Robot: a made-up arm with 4 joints. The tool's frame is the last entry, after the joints. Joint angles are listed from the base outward. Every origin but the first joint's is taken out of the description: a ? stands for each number. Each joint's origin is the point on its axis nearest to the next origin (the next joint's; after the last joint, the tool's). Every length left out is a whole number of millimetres.
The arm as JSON. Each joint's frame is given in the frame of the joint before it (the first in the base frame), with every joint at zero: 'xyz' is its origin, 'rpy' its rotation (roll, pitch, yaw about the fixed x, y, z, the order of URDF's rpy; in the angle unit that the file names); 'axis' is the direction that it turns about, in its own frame. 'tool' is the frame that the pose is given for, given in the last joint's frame.
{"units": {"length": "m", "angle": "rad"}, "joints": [
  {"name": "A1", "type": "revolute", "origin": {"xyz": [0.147, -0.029, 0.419], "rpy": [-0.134, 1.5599, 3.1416]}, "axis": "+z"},
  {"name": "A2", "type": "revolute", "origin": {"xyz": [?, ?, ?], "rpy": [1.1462, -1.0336, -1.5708]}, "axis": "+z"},
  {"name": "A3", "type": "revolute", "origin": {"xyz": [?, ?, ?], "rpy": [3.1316, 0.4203, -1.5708]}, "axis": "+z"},
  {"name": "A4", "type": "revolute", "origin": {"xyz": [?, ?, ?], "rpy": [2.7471, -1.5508, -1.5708]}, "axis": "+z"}
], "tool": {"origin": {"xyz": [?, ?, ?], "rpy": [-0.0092, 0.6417, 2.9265]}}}
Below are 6 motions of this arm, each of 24 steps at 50 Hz.
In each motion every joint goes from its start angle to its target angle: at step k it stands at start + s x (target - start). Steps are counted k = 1, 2, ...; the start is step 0. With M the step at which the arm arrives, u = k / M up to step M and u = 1 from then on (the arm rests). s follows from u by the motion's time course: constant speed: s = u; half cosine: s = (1 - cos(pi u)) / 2; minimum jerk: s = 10 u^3 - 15 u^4 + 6 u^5.
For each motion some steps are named. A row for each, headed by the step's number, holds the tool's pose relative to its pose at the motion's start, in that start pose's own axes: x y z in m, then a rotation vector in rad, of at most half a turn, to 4 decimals.
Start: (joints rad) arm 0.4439 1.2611 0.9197 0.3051
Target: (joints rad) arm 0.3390 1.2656 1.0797 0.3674
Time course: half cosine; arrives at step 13
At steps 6, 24:
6: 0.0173 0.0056 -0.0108 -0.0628 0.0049 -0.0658
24: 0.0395 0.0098 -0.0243 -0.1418 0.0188 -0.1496

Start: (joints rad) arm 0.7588 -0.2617 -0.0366 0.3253
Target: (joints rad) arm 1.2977 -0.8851 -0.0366 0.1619
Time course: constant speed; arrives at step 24
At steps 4, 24:
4: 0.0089 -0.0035 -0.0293 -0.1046 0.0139 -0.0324
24: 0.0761 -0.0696 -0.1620 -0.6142 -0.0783 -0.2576

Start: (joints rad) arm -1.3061 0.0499 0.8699 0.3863
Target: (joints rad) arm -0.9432 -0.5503 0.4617 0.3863
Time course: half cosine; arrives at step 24
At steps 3, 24:
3: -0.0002 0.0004 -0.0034 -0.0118 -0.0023 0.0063
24: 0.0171 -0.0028 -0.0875 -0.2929 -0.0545 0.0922

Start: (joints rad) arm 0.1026 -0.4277 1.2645 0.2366
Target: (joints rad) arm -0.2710 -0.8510 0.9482 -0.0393
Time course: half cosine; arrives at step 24
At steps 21, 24:
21: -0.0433 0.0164 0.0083 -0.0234 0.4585 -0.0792
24: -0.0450 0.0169 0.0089 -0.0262 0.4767 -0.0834

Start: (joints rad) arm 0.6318 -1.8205 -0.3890 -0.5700
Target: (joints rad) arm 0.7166 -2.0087 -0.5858 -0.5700
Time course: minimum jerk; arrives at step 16
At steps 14, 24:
14: 0.0182 0.0121 0.0087 0.0606 -0.0101 -0.0191
24: 0.0185 0.0123 0.0089 0.0617 -0.0103 -0.0194

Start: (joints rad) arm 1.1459 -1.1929 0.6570 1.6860
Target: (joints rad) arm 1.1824 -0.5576 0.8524 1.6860
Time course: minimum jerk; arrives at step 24
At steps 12, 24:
12: -0.0362 0.0003 0.0168 -0.0687 -0.2024 -0.1077
24: -0.0747 0.0043 0.0245 -0.1290 -0.4056 -0.2184

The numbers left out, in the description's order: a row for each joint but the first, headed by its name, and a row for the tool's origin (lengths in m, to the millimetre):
A2: 0.073 0.063 0.0
A3: 0.021 -0.048 0.0
A4: 0.17 -0.106 0.0
tool: 0.043 -0.031 0.0

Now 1 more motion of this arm.
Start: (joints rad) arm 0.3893 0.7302 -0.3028 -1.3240
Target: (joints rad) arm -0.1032 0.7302 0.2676 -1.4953
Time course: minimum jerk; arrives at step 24
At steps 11, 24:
11: 0.0459 0.0408 -0.0616 0.2436 -0.2961 -0.1071
24: 0.1332 0.1127 -0.0991 0.5854 -0.6825 -0.3039

